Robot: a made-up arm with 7 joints. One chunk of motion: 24 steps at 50 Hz.
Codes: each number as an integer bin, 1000 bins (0 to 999) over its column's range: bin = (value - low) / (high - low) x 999, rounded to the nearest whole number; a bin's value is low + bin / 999 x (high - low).
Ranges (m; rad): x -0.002..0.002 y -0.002..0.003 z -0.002..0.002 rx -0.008..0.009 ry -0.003..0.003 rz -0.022..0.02
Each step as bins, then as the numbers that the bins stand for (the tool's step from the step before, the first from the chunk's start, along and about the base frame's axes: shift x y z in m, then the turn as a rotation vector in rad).
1 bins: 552 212 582 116 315 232
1 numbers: 0.00021 -0.00094 0.00033 -0.00603 -0.00111 -0.01225
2 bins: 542 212 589 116 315 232
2 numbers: 0.00017 -0.00094 0.00036 -0.00603 -0.00111 -0.01225
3 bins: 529 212 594 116 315 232
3 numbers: 0.00012 -0.00094 0.00038 -0.00603 -0.00111 -0.01225
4 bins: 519 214 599 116 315 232
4 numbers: 0.00008 -0.00093 0.00040 -0.00603 -0.00111 -0.01225
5 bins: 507 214 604 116 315 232
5 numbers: 0.00003 -0.00093 0.00042 -0.00603 -0.00111 -0.01225
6 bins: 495 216 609 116 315 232
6 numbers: -0.00002 -0.00092 0.00044 -0.00603 -0.00111 -0.01225
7 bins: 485 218 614 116 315 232
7 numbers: -0.00006 -0.00091 0.00046 -0.00603 -0.00111 -0.01225
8 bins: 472 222 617 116 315 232
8 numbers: -0.00011 -0.00089 0.00047 -0.00603 -0.00111 -0.01225
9 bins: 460 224 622 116 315 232
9 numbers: -0.00016 -0.00088 0.00049 -0.00603 -0.00111 -0.01225
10 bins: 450 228 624 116 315 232
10 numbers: -0.00020 -0.00086 0.00050 -0.00603 -0.00111 -0.01225
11 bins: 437 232 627 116 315 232
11 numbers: -0.00025 -0.00084 0.00051 -0.00603 -0.00111 -0.01225
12 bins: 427 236 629 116 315 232
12 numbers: -0.00029 -0.00082 0.00052 -0.00603 -0.00111 -0.01225
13 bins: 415 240 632 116 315 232
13 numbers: -0.00034 -0.00080 0.00053 -0.00603 -0.00111 -0.01225
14 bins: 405 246 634 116 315 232
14 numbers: -0.00038 -0.00077 0.00054 -0.00603 -0.00111 -0.01225
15 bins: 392 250 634 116 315 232
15 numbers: -0.00043 -0.00075 0.00054 -0.00603 -0.00111 -0.01225
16 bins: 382 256 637 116 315 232
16 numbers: -0.00047 -0.00072 0.00055 -0.00603 -0.00111 -0.01225
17 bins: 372 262 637 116 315 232
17 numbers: -0.00051 -0.00069 0.00055 -0.00603 -0.00111 -0.01225
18 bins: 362 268 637 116 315 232
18 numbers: -0.00055 -0.00066 0.00055 -0.00603 -0.00111 -0.01225
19 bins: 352 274 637 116 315 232
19 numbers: -0.00059 -0.00063 0.00055 -0.00603 -0.00111 -0.01225
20 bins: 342 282 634 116 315 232
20 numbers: -0.00063 -0.00059 0.00054 -0.00603 -0.00111 -0.01225
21 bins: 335 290 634 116 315 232
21 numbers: -0.00066 -0.00055 0.00054 -0.00603 -0.00111 -0.01225
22 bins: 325 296 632 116 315 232
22 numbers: -0.00070 -0.00052 0.00053 -0.00603 -0.00111 -0.01225
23 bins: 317 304 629 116 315 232
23 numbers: -0.00073 -0.00048 0.00052 -0.00603 -0.00111 -0.01225
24 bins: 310 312 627 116 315 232
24 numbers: -0.00076 -0.00044 0.00051 -0.00603 -0.00111 -0.01225
